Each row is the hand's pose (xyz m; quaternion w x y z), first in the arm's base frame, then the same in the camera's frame.
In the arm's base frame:
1: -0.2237 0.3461 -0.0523 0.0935 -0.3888 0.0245 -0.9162
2: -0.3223 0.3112 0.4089 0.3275 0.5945 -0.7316 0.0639
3: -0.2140 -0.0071 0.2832 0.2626 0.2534 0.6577 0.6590
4: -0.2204 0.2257 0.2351 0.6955 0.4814 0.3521 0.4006
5: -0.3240 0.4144 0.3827 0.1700 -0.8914 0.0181 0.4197
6: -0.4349 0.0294 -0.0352 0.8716 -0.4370 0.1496 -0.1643
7: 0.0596 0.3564 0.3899 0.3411 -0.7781 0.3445 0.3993
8: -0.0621 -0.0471 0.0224 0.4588 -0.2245 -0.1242 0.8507
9: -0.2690 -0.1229 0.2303 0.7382 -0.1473 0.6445 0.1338
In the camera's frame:
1: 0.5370 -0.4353 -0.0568 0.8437 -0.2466 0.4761 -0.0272
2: 0.9656 -0.4811 -0.2514 0.2338 -0.8161 -0.2279 0.4768
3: 0.8298 -0.1584 -0.3307 0.6792 -0.0167 0.1363 -0.7210
4: 0.8059 -0.3462 -0.1867 0.5306 -0.5044 -0.2289 -0.6416
5: 0.9505 -0.5635 -0.1857 0.4435 0.0271 -0.7935 0.4159
6: 0.4814 -0.3113 -0.4128 0.5692 0.4253 0.1033 0.6960
7: 1.0228 -0.2857 0.0754 0.3298 -0.0201 -0.6015 0.7274
8: 0.5991 -0.0269 -0.1818 0.2102 -0.5692 0.6792 -0.4129
9: 0.7558 -0.0978 -0.4311 0.0318 0.1664 0.1266 0.9774

